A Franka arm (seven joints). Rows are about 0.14 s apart.
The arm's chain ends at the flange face. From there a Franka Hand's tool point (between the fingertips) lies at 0.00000 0.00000 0.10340 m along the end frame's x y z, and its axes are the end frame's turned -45 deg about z.
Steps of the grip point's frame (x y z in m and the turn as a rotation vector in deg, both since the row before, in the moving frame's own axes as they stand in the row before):
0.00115, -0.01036, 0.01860, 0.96, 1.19, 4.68
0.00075, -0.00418, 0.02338, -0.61, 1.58, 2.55
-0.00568, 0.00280, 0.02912, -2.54, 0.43, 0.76
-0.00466, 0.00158, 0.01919, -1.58, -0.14, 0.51
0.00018, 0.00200, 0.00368, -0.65, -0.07, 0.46
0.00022, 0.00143, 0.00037, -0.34, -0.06, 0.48
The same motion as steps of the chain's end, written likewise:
-0.00692, -0.00541, 0.01864, 1.52, 0.16, 4.68
-0.00525, -0.00231, 0.02343, 0.69, 1.55, 2.55
-0.00581, 0.00328, 0.02922, -1.49, 2.10, 0.76
-0.00401, 0.00221, 0.01923, -1.22, 1.02, 0.51
0.00081, 0.00037, 0.00369, -0.51, 0.41, 0.46
0.00081, 0.00034, 0.00037, -0.28, 0.20, 0.48

